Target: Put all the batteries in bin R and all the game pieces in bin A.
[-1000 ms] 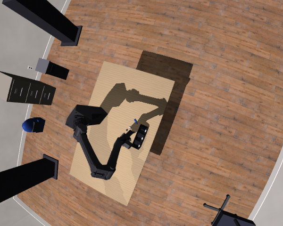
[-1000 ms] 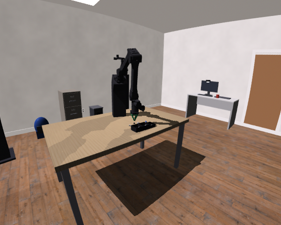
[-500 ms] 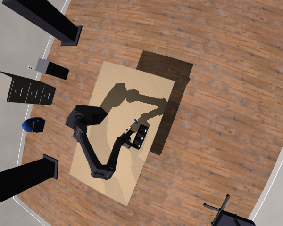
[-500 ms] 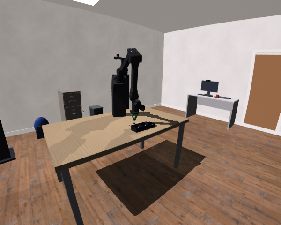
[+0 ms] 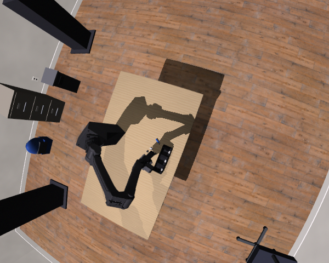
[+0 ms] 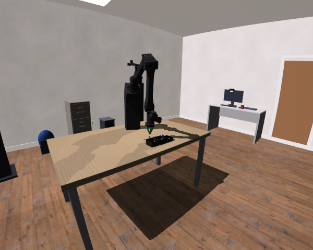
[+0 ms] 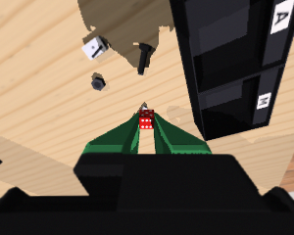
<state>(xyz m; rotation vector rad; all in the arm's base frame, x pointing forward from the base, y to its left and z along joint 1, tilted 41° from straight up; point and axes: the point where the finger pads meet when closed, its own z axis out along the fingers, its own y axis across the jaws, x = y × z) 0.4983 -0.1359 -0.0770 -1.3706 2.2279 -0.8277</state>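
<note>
Now: the red die right at my hand. Round my hand: black nut-like piece (7 cm below, 5 cm to the left, 5 cm behind); then black bolt (6 cm below, 5 cm to the left, 3 cm ahead); then silver bolt (6 cm below, 3 cm to the right, 3 cm behind).
</note>
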